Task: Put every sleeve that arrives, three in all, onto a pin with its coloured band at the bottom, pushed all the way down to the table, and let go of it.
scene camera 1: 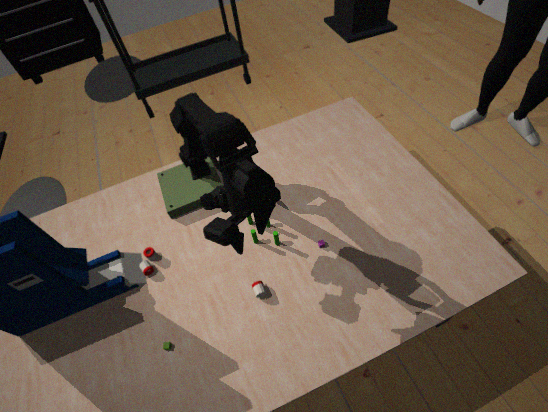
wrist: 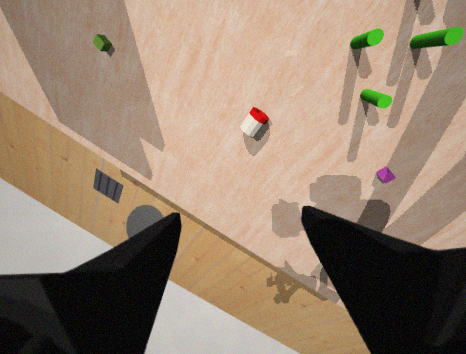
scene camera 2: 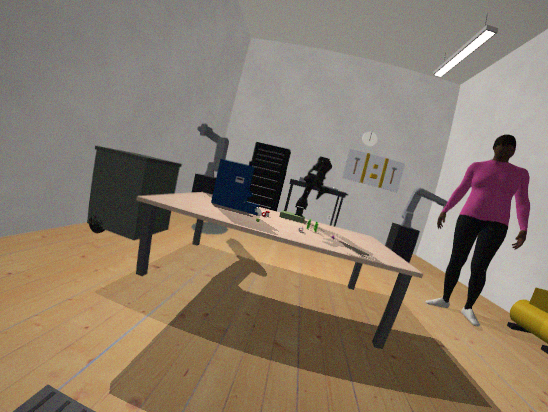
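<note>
My gripper [scene camera 1: 251,242] [wrist: 241,216] is open and empty, high above the table; in scene camera 1 its fingers overlap the pin area. A white sleeve with a red band [scene camera 1: 258,289] [wrist: 255,121] lies on its side on the table. Two more sleeves are at the chute's mouth: one [scene camera 1: 149,252] shows its red ring end, the other [scene camera 1: 146,268] lies with its red end toward the table's front. Green pins stand bare, among them one pin [scene camera 1: 254,237], a second pin [scene camera 1: 276,238] and, in the wrist view, a short-looking pin [wrist: 376,98]. Other pins are partly hidden by the gripper in scene camera 1.
A blue feeder [scene camera 1: 45,285] [scene camera 2: 232,185] with a chute stands at the left of the table [scene camera 1: 300,360]. A green cube [scene camera 1: 167,346] [wrist: 102,42] and a purple cube [scene camera 1: 321,243] [wrist: 386,175] lie on it. A green base plate [scene camera 1: 180,192] is under the arm. A person [scene camera 2: 490,185] stands beyond the table.
</note>
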